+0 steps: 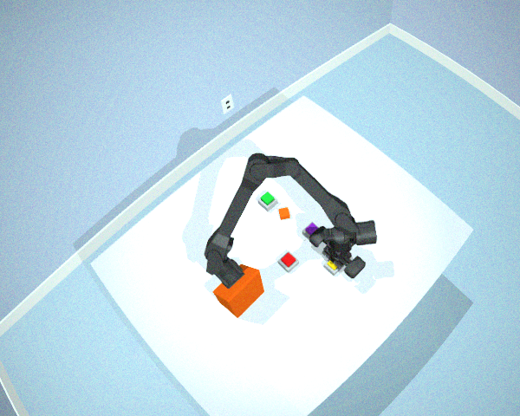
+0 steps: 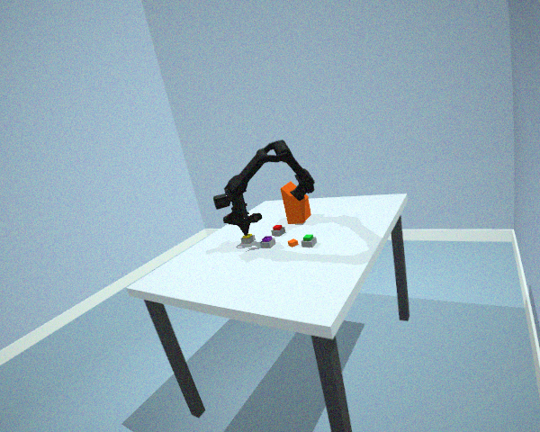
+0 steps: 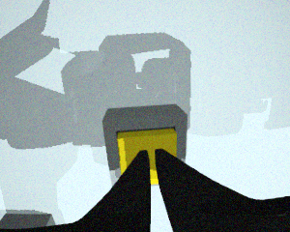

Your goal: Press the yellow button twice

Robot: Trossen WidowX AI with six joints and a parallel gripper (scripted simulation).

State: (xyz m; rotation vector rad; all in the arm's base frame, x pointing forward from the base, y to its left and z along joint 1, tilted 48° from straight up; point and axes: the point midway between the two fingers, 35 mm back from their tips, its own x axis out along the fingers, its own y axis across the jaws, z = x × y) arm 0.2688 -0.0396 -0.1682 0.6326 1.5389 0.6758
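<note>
Now: gripper tip 1 cm above the yellow button. The rest, counted from my gripper tip: red button 11 cm to the left, 10 cm behind; purple button 13 cm to the left, 3 cm ahead; small orange block 25 cm to the left, 2 cm below, 2 cm ahead.
</note>
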